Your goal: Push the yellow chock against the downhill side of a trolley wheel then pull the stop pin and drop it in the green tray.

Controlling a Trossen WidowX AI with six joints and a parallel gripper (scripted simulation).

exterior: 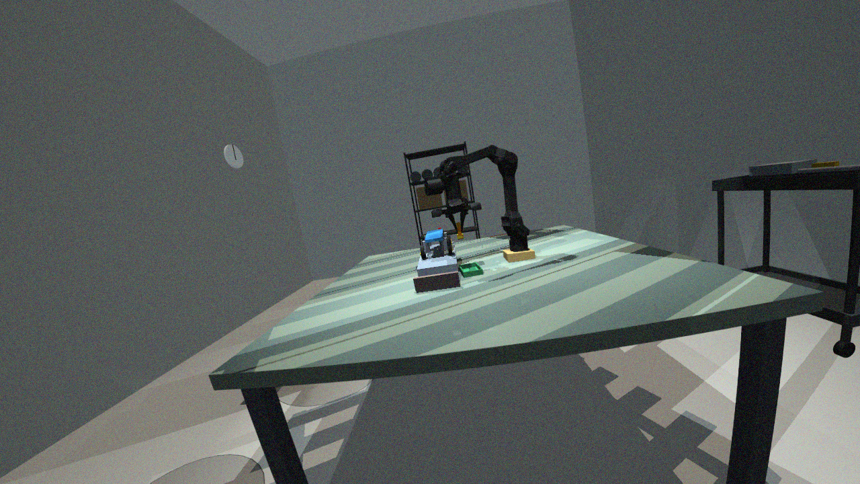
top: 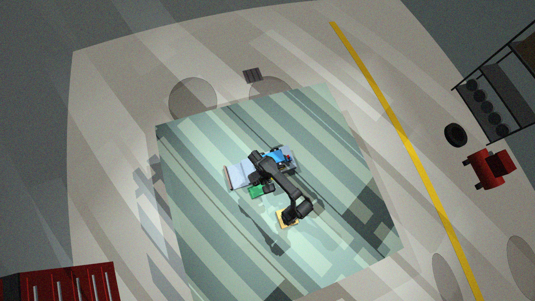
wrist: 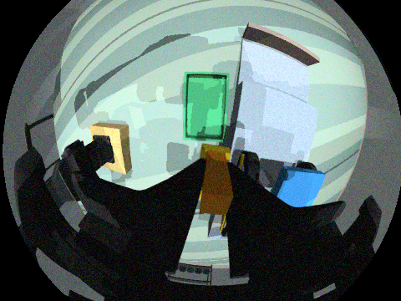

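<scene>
Now: the red-headed stop pin 190 mm to the right of my gripper tip, 70 mm ahead of it and 30 mm below it. Also, from my gripper tip: blue trolley (100 mm ahead, 90 mm to the right, 40 mm below); then green tray (160 mm below, 30 mm to the left, 20 mm behind); then yellow chock (20 mm to the right, 10 mm below).
</scene>
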